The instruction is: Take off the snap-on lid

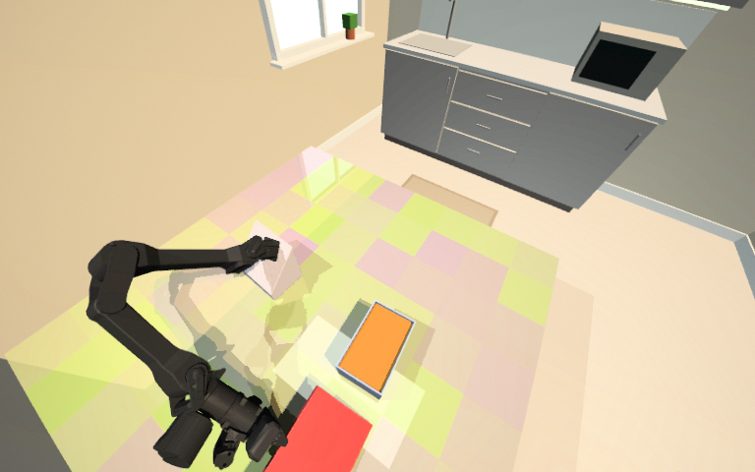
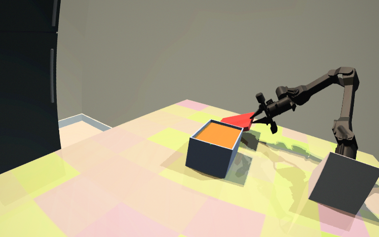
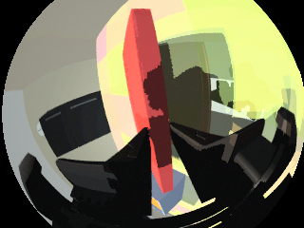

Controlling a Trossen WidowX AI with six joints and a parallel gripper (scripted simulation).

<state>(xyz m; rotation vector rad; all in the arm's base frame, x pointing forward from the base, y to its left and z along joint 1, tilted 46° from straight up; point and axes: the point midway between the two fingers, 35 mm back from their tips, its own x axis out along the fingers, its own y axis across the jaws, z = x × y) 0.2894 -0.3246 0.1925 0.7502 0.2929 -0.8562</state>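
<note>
The red lid lies 7 cm ahead of my gripper tip and 3 cm below it. Round my gripper tip: storage box: 28 cm to the left, 9 cm ahead, 3 cm below.
</note>
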